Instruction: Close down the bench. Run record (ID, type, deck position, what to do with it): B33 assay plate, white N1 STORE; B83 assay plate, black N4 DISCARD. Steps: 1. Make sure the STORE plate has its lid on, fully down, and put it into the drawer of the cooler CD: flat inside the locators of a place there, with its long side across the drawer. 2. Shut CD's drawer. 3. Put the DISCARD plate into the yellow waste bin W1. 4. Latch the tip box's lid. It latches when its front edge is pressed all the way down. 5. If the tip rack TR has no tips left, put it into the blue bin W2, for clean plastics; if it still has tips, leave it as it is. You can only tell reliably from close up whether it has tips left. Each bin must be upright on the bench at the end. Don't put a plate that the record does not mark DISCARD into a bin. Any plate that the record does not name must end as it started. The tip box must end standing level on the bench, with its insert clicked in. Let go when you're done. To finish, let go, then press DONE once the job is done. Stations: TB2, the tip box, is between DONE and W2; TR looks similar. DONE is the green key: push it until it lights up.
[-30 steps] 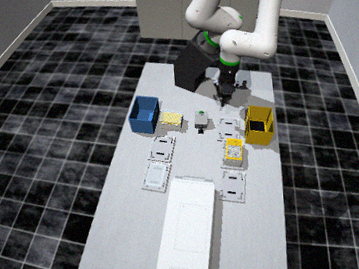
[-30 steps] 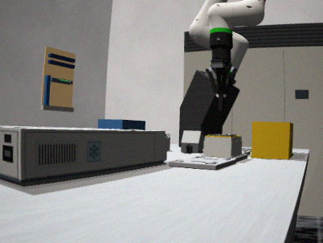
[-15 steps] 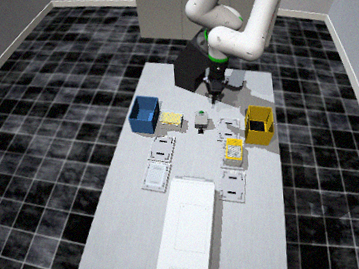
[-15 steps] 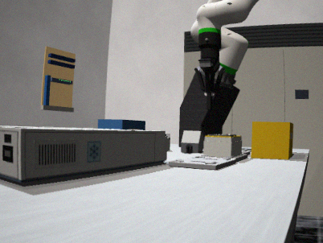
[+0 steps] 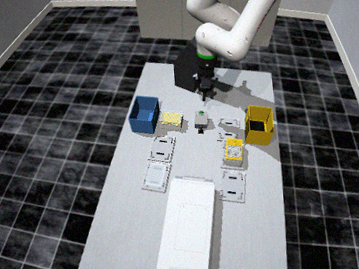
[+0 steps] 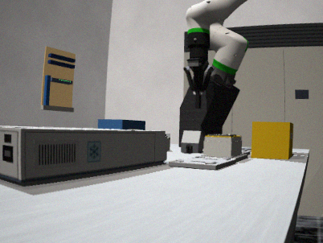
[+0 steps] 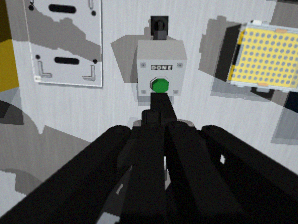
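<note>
Now: hand 10 mm to the left of the green done key and 140 mm above it. From my hand the other things lie so: clear tip box lid: 60 mm ahead, 170 mm to the right, 150 mm below; then yellow-topped tip holder: 210 mm ahead, 190 mm to the left, 150 mm below; then yellow insert: 60 mm ahead, 170 mm to the right, 150 mm below.
</note>
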